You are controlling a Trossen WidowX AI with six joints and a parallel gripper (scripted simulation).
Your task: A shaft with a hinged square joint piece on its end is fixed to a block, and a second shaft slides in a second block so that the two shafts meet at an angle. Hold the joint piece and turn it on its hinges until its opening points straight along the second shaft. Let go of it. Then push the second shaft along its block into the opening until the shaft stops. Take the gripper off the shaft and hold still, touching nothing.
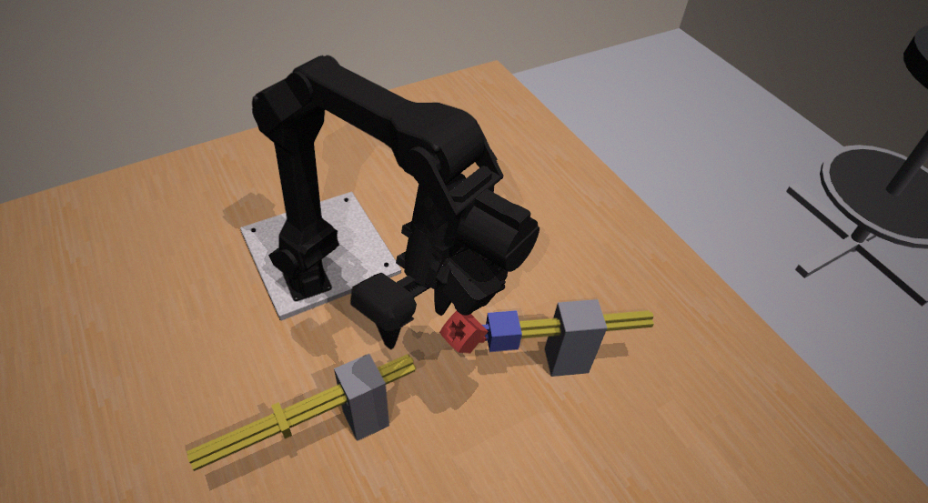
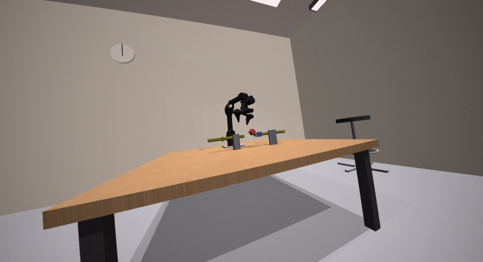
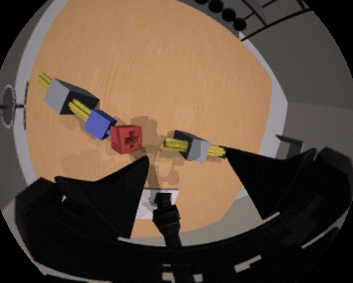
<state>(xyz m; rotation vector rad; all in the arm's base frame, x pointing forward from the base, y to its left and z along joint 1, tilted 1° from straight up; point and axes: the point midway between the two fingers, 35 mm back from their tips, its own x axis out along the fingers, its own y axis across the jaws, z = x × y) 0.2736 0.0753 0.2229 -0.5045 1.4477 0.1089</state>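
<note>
Now: the red joint piece 8 cm to the left of my gripper tip, 8 cm below it and 2 cm behind it.
</note>
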